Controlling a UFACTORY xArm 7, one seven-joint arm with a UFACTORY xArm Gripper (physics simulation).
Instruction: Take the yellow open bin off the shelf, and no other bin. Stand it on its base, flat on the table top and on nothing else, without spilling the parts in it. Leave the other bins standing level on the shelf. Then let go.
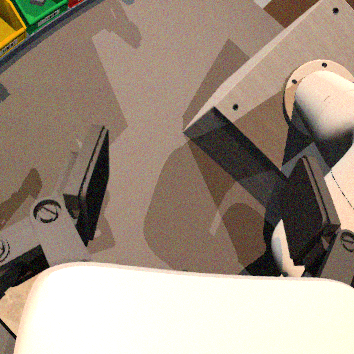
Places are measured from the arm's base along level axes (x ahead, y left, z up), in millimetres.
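Pixels of known places: gripper, fingertip midpoint: (202, 163); arm's base, origin of the base link: (321, 98).
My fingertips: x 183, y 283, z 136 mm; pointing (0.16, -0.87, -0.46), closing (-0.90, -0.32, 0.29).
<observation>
Ahead of a thing's pixels: the offset from my fingertips to its top centre. "pt": to the spot under its first point. Level surfaces: height alone.
Part of the yellow open bin @(pt dy -215, dx +349, dz -363 mm) (7, 31) shows at the top left corner, cut off by the frame's edge. What lies in it does not show clearly. It stands beside a green bin @(pt dy -274, dx +299, dz -342 mm) (44, 16) on the shelf @(pt dy -222, dx +291, dz -370 mm) (31, 42), whose dark edge runs diagonally across that corner. My gripper (202, 163) is open, with its two dark finger pads wide apart and no thing between them. It is well away from the yellow bin, over the grey-brown surface.
A small part of a red bin @(pt dy -355, dx +284, dz -357 mm) (73, 2) shows past the green bin at the top edge. The pale mounting block (265, 60) with the arm's white round base (325, 102) stands at the right, close behind the right finger. Shadows fall across the grey-brown surface @(dz -373 mm) (130, 90).
</observation>
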